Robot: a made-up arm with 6 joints.
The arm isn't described. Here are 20 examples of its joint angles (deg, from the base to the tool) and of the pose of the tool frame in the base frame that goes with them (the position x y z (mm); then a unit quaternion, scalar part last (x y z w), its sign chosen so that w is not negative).
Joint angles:
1: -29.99 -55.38 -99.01 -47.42 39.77 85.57
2: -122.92 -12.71 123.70 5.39 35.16 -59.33
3: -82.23 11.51 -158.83 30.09 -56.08 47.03
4: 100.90 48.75 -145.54 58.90 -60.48 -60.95
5: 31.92 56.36 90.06 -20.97 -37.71 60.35
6: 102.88 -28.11 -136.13 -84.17 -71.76 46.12
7: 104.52 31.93 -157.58 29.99 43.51 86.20
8: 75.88 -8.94 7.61 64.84 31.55 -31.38
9: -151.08 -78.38 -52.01 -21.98 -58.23 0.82
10: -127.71 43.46 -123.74 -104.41 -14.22 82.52
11: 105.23 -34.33 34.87 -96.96 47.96 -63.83
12: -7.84 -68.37 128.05 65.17 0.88 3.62
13: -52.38 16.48 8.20 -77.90 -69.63 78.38
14: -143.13 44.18 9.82 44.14 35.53 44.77
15: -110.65 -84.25 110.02 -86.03 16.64 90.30
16: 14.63 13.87 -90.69 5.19 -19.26 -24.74
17: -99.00 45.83 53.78 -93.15 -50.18 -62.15
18: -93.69 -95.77 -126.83 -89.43 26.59 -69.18
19: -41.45 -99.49 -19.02 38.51 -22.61 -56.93
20: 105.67 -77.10 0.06 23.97 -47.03 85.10
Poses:
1: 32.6 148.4 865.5 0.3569 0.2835 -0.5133 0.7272
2: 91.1 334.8 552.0 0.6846 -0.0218 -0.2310 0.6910
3: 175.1 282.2 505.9 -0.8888 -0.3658 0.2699 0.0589
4: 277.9 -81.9 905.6 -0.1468 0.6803 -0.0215 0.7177
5: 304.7 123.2 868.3 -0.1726 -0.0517 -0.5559 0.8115
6: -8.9 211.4 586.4 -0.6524 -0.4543 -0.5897 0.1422
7: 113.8 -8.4 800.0 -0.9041 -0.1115 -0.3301 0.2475
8: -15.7 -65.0 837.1 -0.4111 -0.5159 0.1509 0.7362
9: 211.2 232.3 750.2 0.3279 0.7341 0.0025 0.5946
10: 236.9 163.5 481.9 0.4698 0.3178 0.6967 0.4391
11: -72.3 214.9 729.4 0.5786 0.0119 -0.5996 0.5528
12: -9.7 227.1 957.0 -0.7014 0.1419 -0.3099 0.6260
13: 209.8 306.4 769.0 0.2368 -0.1831 -0.8221 0.4843
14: 140.6 43.0 445.0 -0.6148 0.7063 0.3483 0.0428
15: 104.2 223.0 783.9 0.4061 -0.8629 -0.2246 0.2000
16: 263.7 106.6 726.0 0.7836 -0.2299 0.2299 0.5295
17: 141.4 257.5 592.9 -0.7015 0.3241 0.5048 0.3848
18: 121.2 109.7 886.2 0.3105 0.4914 0.6841 0.4406
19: 12.1 99.0 955.2 -0.2561 -0.4231 0.8315 0.2531
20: -27.3 269.4 507.2 0.7428 -0.6665 -0.0178 0.0613
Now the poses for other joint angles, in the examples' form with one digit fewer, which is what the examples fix.
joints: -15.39 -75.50 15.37 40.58 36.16 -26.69
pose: -63 122 917 -0.677 -0.410 0.222 0.570
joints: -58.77 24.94 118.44 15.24 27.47 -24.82
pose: 292 332 587 0.810 -0.299 -0.419 0.280
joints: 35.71 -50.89 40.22 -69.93 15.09 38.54
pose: -36 238 758 0.275 -0.402 -0.869 0.085
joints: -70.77 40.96 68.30 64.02 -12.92 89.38
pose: 325 219 455 -0.806 0.445 0.010 0.390
